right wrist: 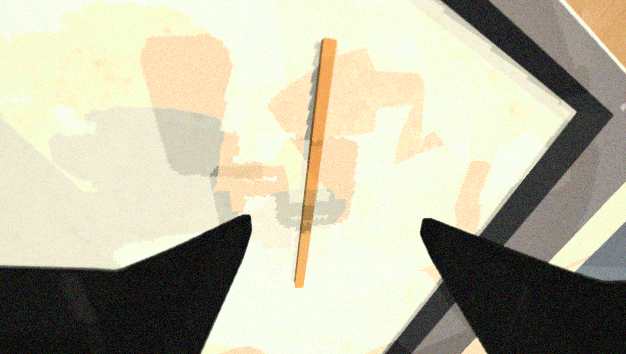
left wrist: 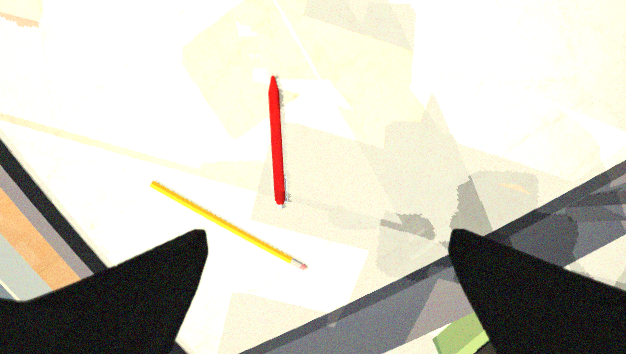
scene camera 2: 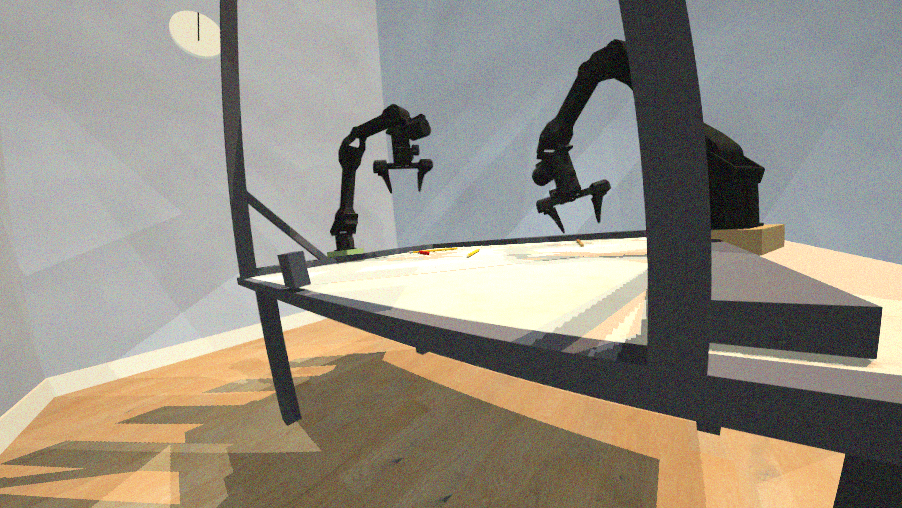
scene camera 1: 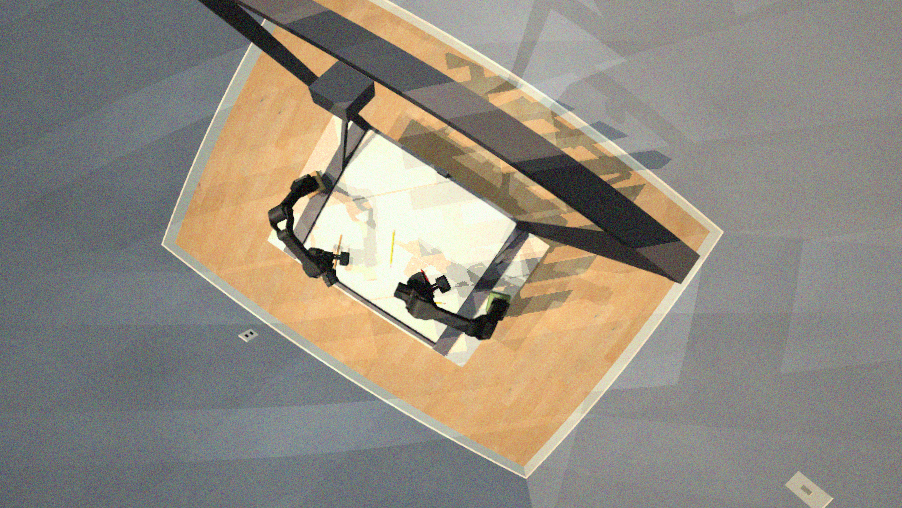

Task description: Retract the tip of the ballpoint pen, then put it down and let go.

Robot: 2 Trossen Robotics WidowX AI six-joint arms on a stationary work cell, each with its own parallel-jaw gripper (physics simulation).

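Places are measured from the left arm's base along level axes (x left, y ahead, z down), in centimetres.
Where they show: left gripper, fingertip midpoint: (left wrist: 329, 241) (scene camera 2: 405, 192) (scene camera 1: 429, 286); right gripper, fingertip midpoint: (right wrist: 335, 224) (scene camera 2: 581, 228) (scene camera 1: 333, 252); left arm's base, link origin: (scene camera 2: 345, 249) (scene camera 1: 498, 304); right arm's base, link origin: (scene camera 2: 729, 227) (scene camera 1: 311, 184).
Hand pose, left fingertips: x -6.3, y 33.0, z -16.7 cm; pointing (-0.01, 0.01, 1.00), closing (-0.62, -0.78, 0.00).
Each offset is from my left fingertips to the top centre of the thing.
The red ballpoint pen @[dx +3.0, dy +2.7, dz +19.3 cm] (scene camera 1: 424, 275) (scene camera 2: 423, 252) (left wrist: 276, 140) lies flat on the white table. In the left wrist view its tapered end points to the top of the picture. Whether its writing tip sticks out is too small to tell. My left gripper (scene camera 2: 405, 191) (left wrist: 329, 241) is open and empty, pointing down above the table, with the pen beyond its fingertips. My right gripper (scene camera 2: 580, 225) (right wrist: 335, 224) is open and empty above an orange stick, away from the pen. In scene camera 1 the left arm hides part of the pen.
A yellow pencil @[dx +13.6, dy +1.3, dz +19.8 cm] (left wrist: 222, 221) lies near the pen. Another yellow pencil @[dx -9.0, dy +22.8, dz +19.7 cm] (scene camera 1: 392, 248) (scene camera 2: 473, 253) lies between the two arms. The orange stick @[dx -1.2, dy +49.9, dz +19.8 cm] (right wrist: 315, 160) (scene camera 2: 579, 242) lies below the right gripper. Dark frame rails edge the table.
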